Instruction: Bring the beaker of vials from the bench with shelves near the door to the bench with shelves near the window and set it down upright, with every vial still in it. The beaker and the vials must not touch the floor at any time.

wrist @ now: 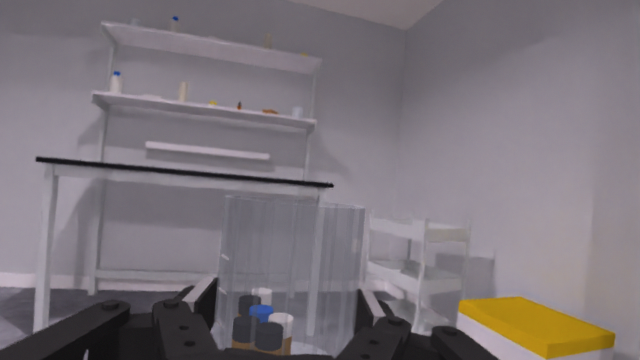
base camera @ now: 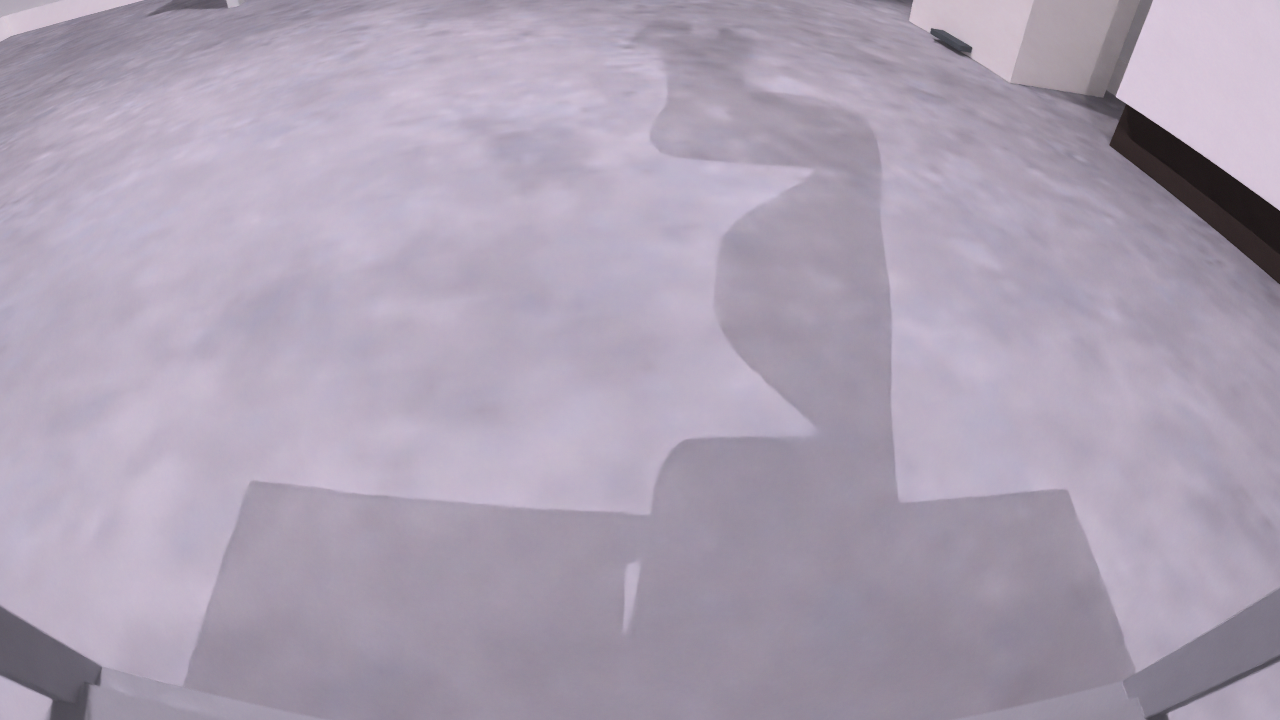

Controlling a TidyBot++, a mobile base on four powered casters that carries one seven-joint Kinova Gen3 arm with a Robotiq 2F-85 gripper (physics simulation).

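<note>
My gripper (wrist: pixel 286 302) is shut on a clear beaker (wrist: pixel 292 240), one finger on each side, in the wrist view. The beaker is upright and off the floor. Several vials with black, white and blue caps (wrist: pixel 261 314) stand inside it, low down; their lower parts are hidden by the gripper. A bench with shelves (wrist: pixel 185 172) stands ahead, left of centre in the wrist view, with a black-edged top and two shelves above holding bottles and small items. I cannot tell whether it is the window or door bench. The gripper and beaker do not show in the base view.
A white shelved cart (wrist: pixel 422 280) stands right of the bench, by the wall. A yellow-topped white box (wrist: pixel 535 322) is close at the lower right of the wrist view. In the base view, a white cabinet (base camera: pixel 1208 98) with a dark base stands at the right, and the arm's shadow lies on the floor (base camera: pixel 402 268).
</note>
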